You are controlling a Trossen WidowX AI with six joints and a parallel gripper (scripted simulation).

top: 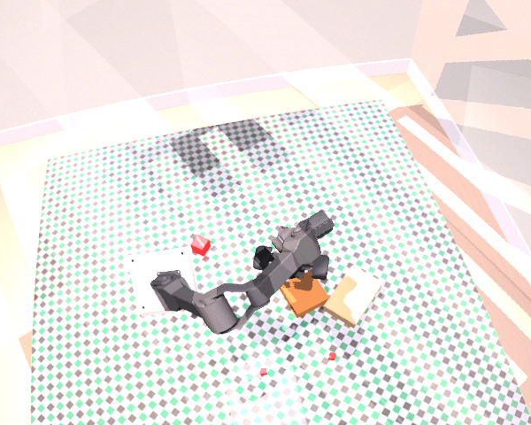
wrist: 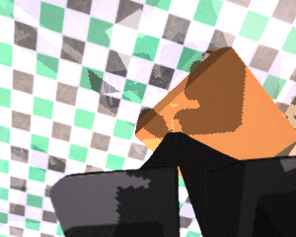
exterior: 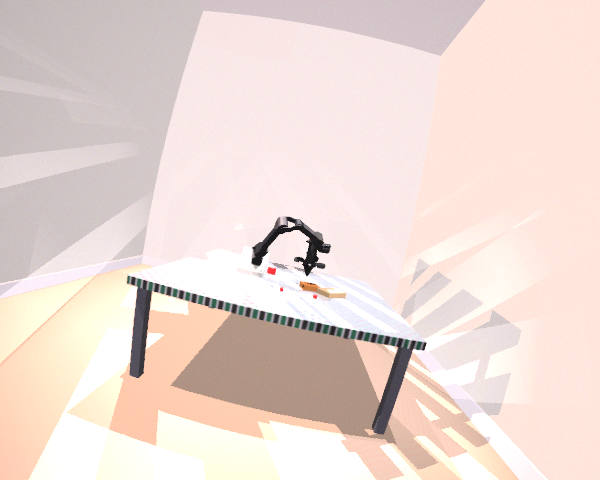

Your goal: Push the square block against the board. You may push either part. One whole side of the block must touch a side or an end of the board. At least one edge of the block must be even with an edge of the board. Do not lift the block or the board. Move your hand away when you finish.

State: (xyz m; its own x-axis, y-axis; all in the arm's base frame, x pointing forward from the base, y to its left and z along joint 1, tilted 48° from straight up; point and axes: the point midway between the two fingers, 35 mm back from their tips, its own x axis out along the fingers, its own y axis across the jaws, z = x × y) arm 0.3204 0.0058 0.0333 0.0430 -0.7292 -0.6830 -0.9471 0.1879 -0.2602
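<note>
Now: the orange square block 30 mm ahead of my gripper tip, 30 mm to the right of it and 50 mm below it. Also, from my gripper tip: red cube (240 mm behind, 160 mm to the left, 40 mm below); pale tan board (160 mm ahead, 60 mm to the right, 50 mm below).
</note>
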